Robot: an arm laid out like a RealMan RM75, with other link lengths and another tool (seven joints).
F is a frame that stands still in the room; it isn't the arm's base.
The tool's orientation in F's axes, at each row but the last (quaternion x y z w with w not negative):
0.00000 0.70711 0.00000 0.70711
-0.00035 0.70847 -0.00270 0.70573
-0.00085 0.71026 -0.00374 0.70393
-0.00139 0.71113 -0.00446 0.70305
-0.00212 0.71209 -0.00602 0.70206
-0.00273 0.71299 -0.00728 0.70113
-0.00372 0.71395 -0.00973 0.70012
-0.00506 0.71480 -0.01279 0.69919
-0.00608 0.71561 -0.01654 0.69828
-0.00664 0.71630 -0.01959 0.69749
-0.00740 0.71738 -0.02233 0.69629
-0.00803 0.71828 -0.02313 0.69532
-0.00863 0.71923 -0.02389 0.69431
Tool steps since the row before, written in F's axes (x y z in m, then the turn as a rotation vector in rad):
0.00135 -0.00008 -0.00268 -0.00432 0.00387 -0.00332
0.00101 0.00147 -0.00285 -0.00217 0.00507 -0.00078
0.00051 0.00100 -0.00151 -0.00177 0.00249 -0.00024
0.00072 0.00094 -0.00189 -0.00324 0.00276 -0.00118
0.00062 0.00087 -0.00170 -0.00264 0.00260 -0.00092
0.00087 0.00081 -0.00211 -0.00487 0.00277 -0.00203
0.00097 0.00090 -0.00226 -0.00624 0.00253 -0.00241
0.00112 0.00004 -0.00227 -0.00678 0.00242 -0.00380
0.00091 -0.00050 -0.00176 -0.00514 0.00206 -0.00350
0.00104 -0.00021 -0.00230 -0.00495 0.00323 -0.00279
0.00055 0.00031 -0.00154 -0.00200 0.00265 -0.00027
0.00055 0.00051 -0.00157 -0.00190 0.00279 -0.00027
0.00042 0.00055 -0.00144 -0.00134 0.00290 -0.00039
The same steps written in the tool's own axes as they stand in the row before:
0.00268 -0.00008 0.00135 0.00332 0.00387 -0.00432
0.00284 0.00149 0.00102 0.00077 0.00507 -0.00218
0.00150 0.00101 0.00052 0.00024 0.00248 -0.00178
0.00187 0.00096 0.00074 0.00119 0.00276 -0.00324
0.00168 0.00089 0.00064 0.00093 0.00260 -0.00264
0.00208 0.00085 0.00090 0.00207 0.00277 -0.00485
0.00222 0.00095 0.00101 0.00248 0.00252 -0.00621
0.00224 0.00011 0.00117 0.00389 0.00244 -0.00672
0.00175 -0.00043 0.00096 0.00356 0.00210 -0.00508
0.00228 -0.00011 0.00110 0.00280 0.00324 -0.00493
0.00151 0.00039 0.00059 0.00022 0.00262 -0.00205
0.00153 0.00059 0.00059 0.00021 0.00276 -0.00195
0.00140 0.00062 0.00046 0.00031 0.00289 -0.00139

